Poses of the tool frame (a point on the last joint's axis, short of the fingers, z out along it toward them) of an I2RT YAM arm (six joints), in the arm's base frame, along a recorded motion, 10 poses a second.
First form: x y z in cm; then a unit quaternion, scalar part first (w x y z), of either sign.
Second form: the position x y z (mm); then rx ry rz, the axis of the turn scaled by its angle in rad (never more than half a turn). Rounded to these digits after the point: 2 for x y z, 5 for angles.
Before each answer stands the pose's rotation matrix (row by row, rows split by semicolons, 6 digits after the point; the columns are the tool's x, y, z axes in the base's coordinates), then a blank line. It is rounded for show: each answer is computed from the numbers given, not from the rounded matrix.
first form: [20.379, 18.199, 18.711, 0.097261, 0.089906, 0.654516, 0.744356]
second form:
-0.964914 -0.027104 0.261162; 0.262483 -0.124298 0.956897; 0.006526 0.991875 0.127051

[203.79, 181.99, 187.11, 0.26619, 1.93789, 2.20389]
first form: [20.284, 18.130, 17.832, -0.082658, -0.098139, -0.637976, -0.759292]
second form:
-0.967073 -0.000302 0.254500; 0.250743 -0.172310 0.952595; 0.043565 0.985043 0.166712

[202.84, 181.30, 178.32, 0.29307, 1.90519, 2.26748]
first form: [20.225, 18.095, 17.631, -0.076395, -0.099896, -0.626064, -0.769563]
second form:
-0.968369 0.007501 0.249409; 0.242664 -0.204414 0.948329; 0.058096 0.978856 0.196128

[202.25, 180.95, 176.31, 0.29943, 1.87657, 2.30670]
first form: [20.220, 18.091, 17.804, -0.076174, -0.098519, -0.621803, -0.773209]
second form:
-0.968983 0.004722 0.247082; 0.240316 -0.215117 0.946559; 0.057621 0.976577 0.207310

[202.20, 180.91, 178.04, 0.29534, 1.86405, 2.31793]
